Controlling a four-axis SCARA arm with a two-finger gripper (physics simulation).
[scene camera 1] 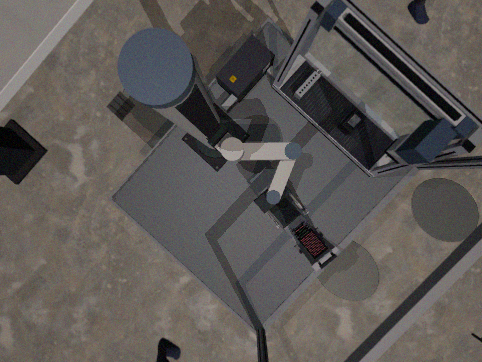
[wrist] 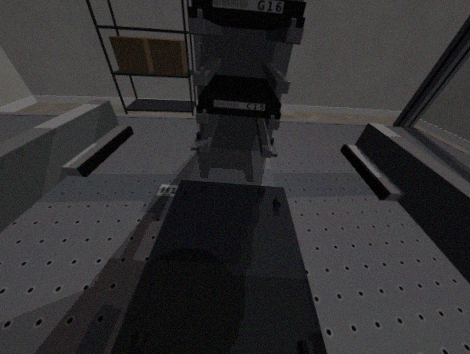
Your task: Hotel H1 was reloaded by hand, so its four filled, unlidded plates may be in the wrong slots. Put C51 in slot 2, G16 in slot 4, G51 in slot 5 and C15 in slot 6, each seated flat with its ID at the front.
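Frame: origin at the arm's base, x left, y ahead, z down, level; metres.
Where they show: gripper, fingertip midpoint: (scene camera 1: 290,218) (wrist: 239,126).
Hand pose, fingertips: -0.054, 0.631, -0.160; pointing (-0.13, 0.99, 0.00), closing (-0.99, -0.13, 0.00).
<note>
Things, the pixels of their top centre, and the offset from my fingertips, as dx, dy, dz. "pt": a spot on its surface instead. Level surfaces: height alone.
- Plate G16, top centre: (wrist: 246,7) -0.016, +0.129, -0.067
- plate with red wells, top centre: (scene camera 1: 313,244) -0.016, +0.129, -0.137
- dark flat platform with small pegs, top centre: (wrist: 229,247) (scene camera 1: 282,209) +0.006, -0.042, +0.077
- H1 label, surface spot: (wrist: 166,190) pt +0.092, +0.085, +0.146
- perforated deck, surface height: dz +0.147
- black box, surface spot: (scene camera 1: 245,67) pt +0.446, -0.741, +0.032
Hotel H1 (scene camera 1: 320,264) (wrist: 284,84) stands in front of my gripper (scene camera 1: 288,213) (wrist: 239,126). The gripper is open, its fingers wide apart, and nothing is between them. In the wrist view, plate C15 (wrist: 240,95) sits low in the hotel with its ID at the front, above one bare rail level. Plate G16 (wrist: 246,16) is higher, also ID forward, with a bare rail level between the two. A plate with red wells (scene camera 1: 310,240) shows at the hotel's top in the scene view; its ID is unreadable there. IDs C51 and G51 do not show; the upper hotel is cut off in the wrist view.
A dark flat platform with small pegs (wrist: 220,227) lies in front of the hotel. The H1 label (wrist: 166,190) is beside it on the perforated deck (wrist: 350,250) (scene camera 1: 200,200). A black box (scene camera 1: 245,67) and a framed enclosure (scene camera 1: 327,127) stand toward the back. A shelf (wrist: 159,105) stands beyond.
</note>
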